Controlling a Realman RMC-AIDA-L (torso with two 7-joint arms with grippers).
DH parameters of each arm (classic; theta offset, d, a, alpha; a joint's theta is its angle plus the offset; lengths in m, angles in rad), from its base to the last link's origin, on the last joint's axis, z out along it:
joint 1: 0 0.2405 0 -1.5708
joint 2: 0 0 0 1.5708
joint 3: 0 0.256 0 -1.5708
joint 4: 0 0 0 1.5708
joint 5: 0 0.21 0 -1.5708
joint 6: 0 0 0 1.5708
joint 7: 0 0.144 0 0
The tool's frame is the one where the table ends.
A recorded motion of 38 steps. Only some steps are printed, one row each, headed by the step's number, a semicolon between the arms.
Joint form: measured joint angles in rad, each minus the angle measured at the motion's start. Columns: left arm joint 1, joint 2, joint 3, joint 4, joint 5, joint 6, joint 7; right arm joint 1, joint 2, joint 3, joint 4, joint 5, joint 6, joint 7.
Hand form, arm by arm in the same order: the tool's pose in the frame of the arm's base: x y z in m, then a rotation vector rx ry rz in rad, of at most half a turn. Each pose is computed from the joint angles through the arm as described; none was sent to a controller.
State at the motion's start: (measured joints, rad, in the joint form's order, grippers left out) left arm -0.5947 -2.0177 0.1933 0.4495 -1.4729 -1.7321 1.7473; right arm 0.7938 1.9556 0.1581 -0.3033 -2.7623 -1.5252 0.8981
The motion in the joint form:
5: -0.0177 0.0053 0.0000 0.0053 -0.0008 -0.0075 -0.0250; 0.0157 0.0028 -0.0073 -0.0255 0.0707 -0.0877 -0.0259
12: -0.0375 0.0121 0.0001 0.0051 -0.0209 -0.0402 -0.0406; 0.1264 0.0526 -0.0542 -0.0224 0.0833 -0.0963 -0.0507
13: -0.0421 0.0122 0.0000 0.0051 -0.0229 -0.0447 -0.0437; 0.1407 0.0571 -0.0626 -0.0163 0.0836 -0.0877 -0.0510
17: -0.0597 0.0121 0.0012 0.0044 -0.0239 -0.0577 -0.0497; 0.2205 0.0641 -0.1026 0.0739 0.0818 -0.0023 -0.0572
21: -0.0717 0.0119 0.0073 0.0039 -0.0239 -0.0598 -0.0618; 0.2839 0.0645 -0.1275 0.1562 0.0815 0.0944 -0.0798
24: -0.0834 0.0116 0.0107 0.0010 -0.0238 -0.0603 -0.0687; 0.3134 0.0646 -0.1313 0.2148 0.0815 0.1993 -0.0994
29: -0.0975 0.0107 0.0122 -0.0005 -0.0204 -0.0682 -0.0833; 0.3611 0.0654 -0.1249 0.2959 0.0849 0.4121 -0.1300
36: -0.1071 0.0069 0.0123 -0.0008 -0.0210 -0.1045 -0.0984; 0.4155 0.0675 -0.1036 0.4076 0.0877 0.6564 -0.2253
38: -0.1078 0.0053 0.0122 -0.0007 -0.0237 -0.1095 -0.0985; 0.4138 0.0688 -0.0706 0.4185 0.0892 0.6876 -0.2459
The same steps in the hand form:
5: -0.2443 0.3573 0.0941 -2.0841 -0.6330 -1.5248; 0.2504 0.3648 0.0117 -2.7213 0.1600 0.7017
12: -0.2345 0.3595 0.0997 -2.0970 -0.5944 -1.5773; 0.2001 0.3780 -0.0121 -2.8034 -0.0300 0.7623
13: -0.2324 0.3601 0.1001 -2.1005 -0.5893 -1.5862; 0.1942 0.3798 -0.0159 -2.8145 -0.0480 0.7611
17: -0.2248 0.3626 0.0999 -2.1196 -0.5702 -1.6095; 0.1615 0.3886 -0.0401 -2.8740 -0.1316 0.7507
21: -0.2198 0.3650 0.0989 -2.1358 -0.5720 -1.6221; 0.1372 0.3952 -0.0593 -2.8983 -0.2103 0.7135
24: -0.2152 0.3673 0.0978 -2.1473 -0.5717 -1.6334; 0.1281 0.4013 -0.0727 -2.8840 -0.2282 0.6548
29: -0.2093 0.3691 0.0966 -2.1667 -0.5731 -1.6527; 0.1170 0.4174 -0.0907 -2.8190 -0.2351 0.5150
36: -0.2027 0.3663 0.0955 -2.1952 -0.5578 -1.6957; 0.1017 0.4286 -0.1122 -2.7381 -0.3147 0.3637
38: -0.2018 0.3657 0.0953 -2.1957 -0.5533 -1.7033; 0.1003 0.4314 -0.1129 -2.7091 -0.2993 0.3663

